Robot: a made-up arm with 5 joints. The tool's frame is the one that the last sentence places.
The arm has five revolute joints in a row. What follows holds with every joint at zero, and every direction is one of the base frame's.
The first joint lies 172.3 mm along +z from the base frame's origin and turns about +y.
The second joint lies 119.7 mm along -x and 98 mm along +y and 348.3 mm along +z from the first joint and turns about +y.
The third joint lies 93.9 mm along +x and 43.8 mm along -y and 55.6 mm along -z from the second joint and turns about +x.
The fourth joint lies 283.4 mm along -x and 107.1 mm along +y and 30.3 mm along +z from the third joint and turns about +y.
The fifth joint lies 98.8 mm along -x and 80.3 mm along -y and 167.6 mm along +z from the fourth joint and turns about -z.
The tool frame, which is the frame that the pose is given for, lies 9 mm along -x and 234.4 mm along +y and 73 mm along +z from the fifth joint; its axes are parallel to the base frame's.
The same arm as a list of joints. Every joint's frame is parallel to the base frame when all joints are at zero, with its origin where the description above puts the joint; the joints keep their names.
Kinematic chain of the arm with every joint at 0, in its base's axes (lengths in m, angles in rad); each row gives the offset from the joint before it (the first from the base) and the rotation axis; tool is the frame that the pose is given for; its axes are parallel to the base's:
joint 1: xyz 0.0000 0.0000 0.1723 axis +y
joint 2: xyz -0.1197 0.0980 0.3483 axis +y
joint 3: xyz 0.0939 -0.0438 -0.0556 axis +x
joint 4: xyz -0.2834 0.1071 0.0303 axis +y
joint 5: xyz -0.0988 -0.0803 0.1676 axis -z
tool: xyz -0.0090 0.2344 0.0730

